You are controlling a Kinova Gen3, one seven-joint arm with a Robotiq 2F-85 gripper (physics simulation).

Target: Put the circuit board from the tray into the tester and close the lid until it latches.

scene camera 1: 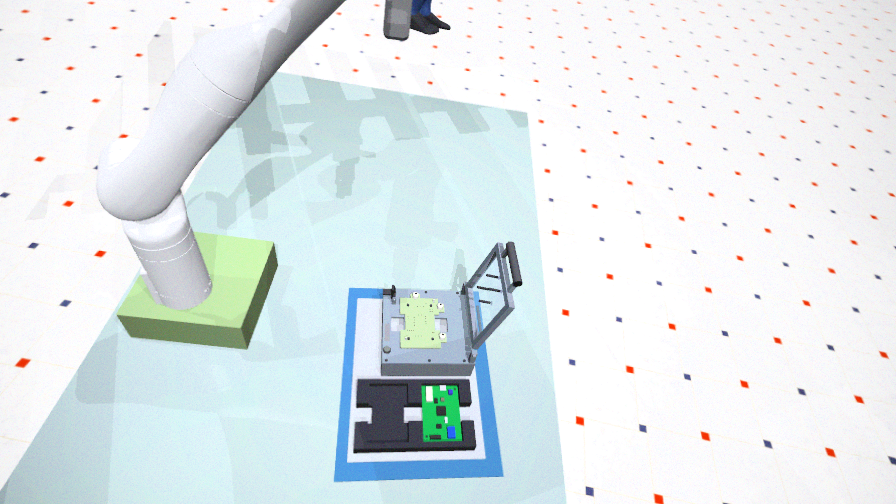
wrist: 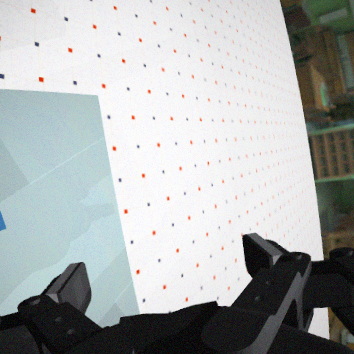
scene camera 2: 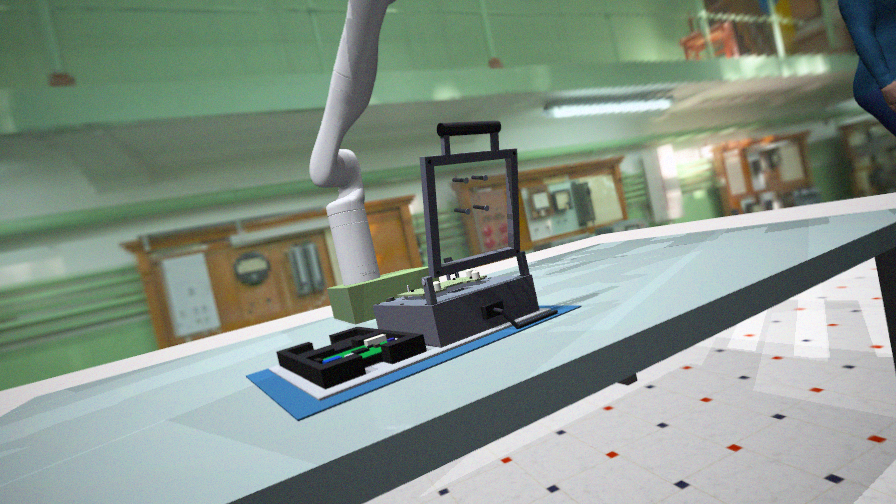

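Pixels of known places: gripper, fingertip midpoint: [scene camera 1: 392, 15] [wrist: 166, 265]; arm's base, origin of the base link: [scene camera 1: 186, 289] [scene camera 2: 362, 281].
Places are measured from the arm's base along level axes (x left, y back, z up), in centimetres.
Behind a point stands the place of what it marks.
Observation:
The green circuit board [scene camera 1: 432, 423] {x -28.1, y -45.5, z -6.1 cm} [scene camera 2: 369, 352] {x -25.6, y -49.4, z -6.1 cm} lies in the right pocket of the black tray [scene camera 1: 382, 446] {x -31.7, y -36.0, z -5.3 cm} [scene camera 2: 341, 374] {x -31.2, y -53.0, z -6.5 cm}; the left pocket is empty. The grey tester [scene camera 1: 429, 369] {x -17.9, y -46.0, z -4.6 cm} [scene camera 2: 463, 316] {x -14.3, y -55.1, z -4.7 cm} stands behind the tray in scene camera 1, with a pale green nest plate [scene camera 1: 418, 322] {x -9.1, y -44.4, z -1.2 cm} and white knobs on top. Its lid [scene camera 1: 494, 326] {x -17.4, y -56.3, z 9.6 cm} [scene camera 2: 430, 216] {x -17.3, y -56.8, z 8.7 cm} stands open, tilted up on the hinge side, with a black handle [scene camera 1: 513, 264] {x -10.9, y -59.0, z 19.4 cm} [scene camera 2: 468, 128] {x -11.1, y -60.1, z 18.4 cm}. My gripper [wrist: 166, 265] {x -24.9, y -33.7, z 67.2 cm} is open and empty, high up, away from board and tester; table edge and floor show beyond its fingers.
Tray and tester stand on a blue-bordered mat [scene camera 1: 341, 467] {x -33.6, y -28.9, z -7.9 cm} [scene camera 2: 275, 394] {x -36.5, y -45.2, z -7.9 cm}. The arm rises from a green base block [scene camera 1: 181, 329] {x -7.1, y 0.2, z -2.9 cm} [scene camera 2: 350, 305] {x -9.1, y -10.4, z -3.9 cm}, left of the tester in scene camera 1. A person [scene camera 1: 422, 18] [scene camera 2: 877, 56] stands beyond the table.

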